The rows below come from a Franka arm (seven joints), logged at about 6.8 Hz.
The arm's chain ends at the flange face. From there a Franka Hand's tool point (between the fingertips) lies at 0.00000 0.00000 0.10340 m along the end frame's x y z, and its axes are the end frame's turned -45 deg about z.
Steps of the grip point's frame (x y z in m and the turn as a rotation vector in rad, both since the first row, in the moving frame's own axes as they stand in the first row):
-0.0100, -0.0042, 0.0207, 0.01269, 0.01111, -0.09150
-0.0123, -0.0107, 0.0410, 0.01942, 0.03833, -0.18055
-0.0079, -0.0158, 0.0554, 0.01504, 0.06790, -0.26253
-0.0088, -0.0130, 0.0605, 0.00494, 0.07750, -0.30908
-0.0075, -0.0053, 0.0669, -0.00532, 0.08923, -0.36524
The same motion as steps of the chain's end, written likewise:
-0.0098, 0.0058, 0.0207, 0.01683, -0.00112, -0.09150
-0.0173, 0.0055, 0.0411, 0.04084, 0.01337, -0.18055
-0.0198, 0.0009, 0.0556, 0.05865, 0.03738, -0.26253
-0.0197, 0.0038, 0.0608, 0.05829, 0.05131, -0.30908
-0.0147, 0.0088, 0.0673, 0.05933, 0.06686, -0.36524

